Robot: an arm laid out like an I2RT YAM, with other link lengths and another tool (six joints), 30 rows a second.
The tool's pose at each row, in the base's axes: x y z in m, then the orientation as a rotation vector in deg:
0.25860, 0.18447, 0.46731, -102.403, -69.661, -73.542
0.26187, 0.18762, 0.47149, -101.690, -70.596, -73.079
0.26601, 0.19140, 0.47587, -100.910, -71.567, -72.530
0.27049, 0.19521, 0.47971, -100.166, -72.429, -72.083
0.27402, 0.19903, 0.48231, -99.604, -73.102, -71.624
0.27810, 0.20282, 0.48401, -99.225, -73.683, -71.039
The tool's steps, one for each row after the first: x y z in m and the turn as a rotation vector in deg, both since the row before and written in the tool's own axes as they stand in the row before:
0.00529, 0.00192, 0.00253, 0.828, -0.088, -0.507
0.00576, 0.00258, 0.00329, 0.922, -0.093, -0.507
0.00527, 0.00298, 0.00356, 0.821, -0.041, -0.478
0.00401, 0.00213, 0.00363, 0.697, -0.082, -0.327
0.00319, 0.00269, 0.00406, 0.654, -0.198, -0.193

